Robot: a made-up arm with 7 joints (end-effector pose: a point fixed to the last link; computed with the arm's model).
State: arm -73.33 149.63 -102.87 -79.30 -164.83 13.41 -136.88
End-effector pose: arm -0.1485 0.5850 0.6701 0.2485 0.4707 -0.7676 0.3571
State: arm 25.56 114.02 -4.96 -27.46 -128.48 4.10 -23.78
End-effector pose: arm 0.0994 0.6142 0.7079 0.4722 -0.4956 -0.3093 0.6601
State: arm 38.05 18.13 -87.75 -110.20 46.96 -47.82 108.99
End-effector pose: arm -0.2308 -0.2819 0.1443 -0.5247 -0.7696 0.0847 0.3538
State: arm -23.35 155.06 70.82 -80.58 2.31 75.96 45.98
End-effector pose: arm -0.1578 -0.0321 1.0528 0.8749 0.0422 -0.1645 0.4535
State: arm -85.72 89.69 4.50 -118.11 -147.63 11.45 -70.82
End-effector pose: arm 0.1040 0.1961 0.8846 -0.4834 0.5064 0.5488 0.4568
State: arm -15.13 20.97 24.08 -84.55 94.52 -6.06 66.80
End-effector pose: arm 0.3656 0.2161 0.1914 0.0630 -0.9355 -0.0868 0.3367
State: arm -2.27 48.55 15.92 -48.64 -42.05 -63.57 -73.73
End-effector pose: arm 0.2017 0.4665 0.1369 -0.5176 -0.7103 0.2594 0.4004
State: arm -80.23 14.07 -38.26 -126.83 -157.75 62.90 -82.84
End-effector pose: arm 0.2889 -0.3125 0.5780 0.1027 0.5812 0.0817 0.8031
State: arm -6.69 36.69 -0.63 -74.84 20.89 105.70 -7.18
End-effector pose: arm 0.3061 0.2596 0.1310 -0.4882 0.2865 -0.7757 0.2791
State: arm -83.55 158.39 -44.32 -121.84 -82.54 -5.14 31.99
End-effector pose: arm -0.1017 0.2844 0.8491 -0.2577 -0.9465 -0.0510 0.1871
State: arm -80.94 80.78 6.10 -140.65 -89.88 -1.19 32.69
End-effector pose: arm 0.1051 0.1230 0.8029 0.7979 0.4750 0.3660 0.0613
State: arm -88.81 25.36 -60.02 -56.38 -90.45 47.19 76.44
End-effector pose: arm 0.5895 -0.1842 0.5149 0.8791 0.2413 -0.4091 0.0386
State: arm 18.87 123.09 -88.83 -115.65 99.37 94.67 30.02
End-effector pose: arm -0.0743 0.4531 0.4418 -0.8745 0.3418 -0.0707 0.3368
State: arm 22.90 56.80 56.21 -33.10 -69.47 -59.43 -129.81
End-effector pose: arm -0.1257 0.5797 0.2366 -0.0321 -0.7180 -0.0854 0.6900
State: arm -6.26 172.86 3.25 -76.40 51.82 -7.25 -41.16
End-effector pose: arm 0.2103 0.0338 1.0612 -0.4395 -0.8554 0.1468 0.2315
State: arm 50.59 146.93 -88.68 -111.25 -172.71 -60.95 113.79
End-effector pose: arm -0.0437 0.4924 0.6247 0.6467 -0.2136 -0.0900 0.7267
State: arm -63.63 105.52 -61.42 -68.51 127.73 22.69 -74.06
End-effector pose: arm 0.2938 0.5011 0.6680 0.3431 0.3315 -0.8719 0.1109
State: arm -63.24 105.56 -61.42 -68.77 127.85 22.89 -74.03
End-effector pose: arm 0.2940 0.5010 0.6659 0.3390 0.3303 -0.8742 0.1085
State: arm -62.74 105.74 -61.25 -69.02 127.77 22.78 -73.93
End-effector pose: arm 0.2929 0.5014 0.6649 0.3369 0.3315 -0.8746 0.1084
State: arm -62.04 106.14 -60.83 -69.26 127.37 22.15 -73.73
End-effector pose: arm 0.2898 0.5024 0.6654 0.3380 0.3365 -0.8718 0.1118
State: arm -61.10 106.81 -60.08 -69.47 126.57 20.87 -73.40
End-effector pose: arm 0.2843 0.5042 0.6678 0.3432 0.3464 -0.8649 0.1195
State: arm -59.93 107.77 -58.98 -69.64 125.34 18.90 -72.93
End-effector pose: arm 0.2762 0.5066 0.6728 0.3530 0.3614 -0.8530 0.1313
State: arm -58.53 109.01 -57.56 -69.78 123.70 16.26 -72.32
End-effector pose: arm 0.2659 0.5092 0.6801 0.3673 0.3811 -0.8357 0.1463
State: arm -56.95 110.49 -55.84 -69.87 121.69 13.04 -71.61
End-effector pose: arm 0.2536 0.5118 0.6900 0.3858 0.4048 -0.8128 0.1631
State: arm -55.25 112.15 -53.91 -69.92 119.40 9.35 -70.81
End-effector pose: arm 0.2401 0.5137 0.7020 0.4078 0.4312 -0.7845 0.1799
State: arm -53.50 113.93 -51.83 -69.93 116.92 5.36 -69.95
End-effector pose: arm 0.2260 0.5147 0.7159 0.4323 0.4588 -0.7514 0.1950
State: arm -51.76 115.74 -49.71 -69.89 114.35 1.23 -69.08
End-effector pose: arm 0.2122 0.5146 0.7308 0.4580 0.4860 -0.7149 0.2073
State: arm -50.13 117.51 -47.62 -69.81 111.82 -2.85 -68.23
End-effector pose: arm 0.1991 0.5133 0.7463 0.4838 0.5113 -0.6766 0.2160
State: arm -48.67 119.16 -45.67 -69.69 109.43 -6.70 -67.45
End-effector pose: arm 0.1873 0.5111 0.7614 0.5083 0.5337 -0.6386 0.2211
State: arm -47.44 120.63 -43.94 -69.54 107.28 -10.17 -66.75
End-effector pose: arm 0.1770 0.5083 0.7753 0.5305 0.5524 -0.6030 0.2232
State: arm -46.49 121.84 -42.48 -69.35 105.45 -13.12 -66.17
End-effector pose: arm 0.1685 0.5055 0.7874 0.5494 0.5669 -0.5717 0.2235
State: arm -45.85 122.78 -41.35 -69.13 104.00 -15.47 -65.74
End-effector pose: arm 0.1618 0.5030 0.7973 0.5646 0.5777 -0.5457 0.2230
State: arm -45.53 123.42 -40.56 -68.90 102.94 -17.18 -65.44
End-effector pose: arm 0.1568 0.5012 0.8046 0.5759 0.5848 -0.5261 0.2227
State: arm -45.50 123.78 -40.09 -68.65 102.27 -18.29 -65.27
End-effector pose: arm 0.1532 0.5003 0.8093 0.5837 0.5888 -0.5126 0.2234
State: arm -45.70 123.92 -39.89 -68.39 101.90 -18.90 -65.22
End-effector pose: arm 0.1509 0.5001 0.8121 0.5885 0.5906 -0.5042 0.2251
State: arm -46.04 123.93 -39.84 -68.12 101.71 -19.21 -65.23
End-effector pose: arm 0.1492 0.5004 0.8137 0.5916 0.5912 -0.4989 0.2274
